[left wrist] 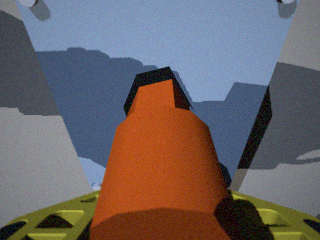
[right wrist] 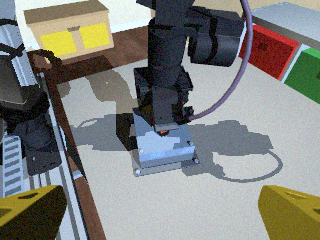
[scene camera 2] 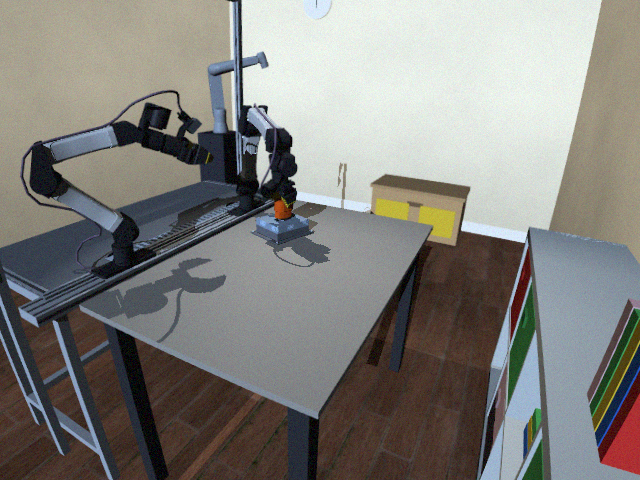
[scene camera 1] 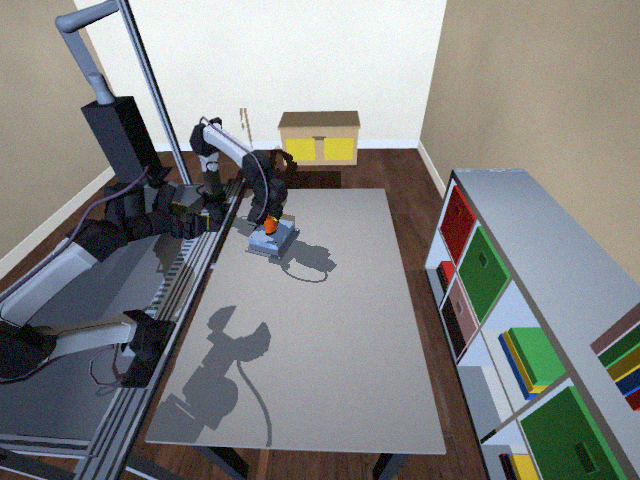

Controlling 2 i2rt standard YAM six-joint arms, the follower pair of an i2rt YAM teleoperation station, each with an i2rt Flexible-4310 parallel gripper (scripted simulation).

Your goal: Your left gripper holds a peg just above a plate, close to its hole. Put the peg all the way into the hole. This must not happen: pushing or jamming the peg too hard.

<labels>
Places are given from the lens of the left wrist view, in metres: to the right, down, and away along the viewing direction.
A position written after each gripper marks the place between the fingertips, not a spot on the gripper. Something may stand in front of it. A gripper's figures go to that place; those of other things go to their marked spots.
left gripper (left wrist: 163, 197): 0.00, 0.04, 0.09
orange peg (left wrist: 163, 169): 0.00, 0.01, 0.05
blue plate (left wrist: 94, 64): -0.03, -0.03, 0.10
The marked spots on the blue plate and the orange peg are 0.07 m apart.
</labels>
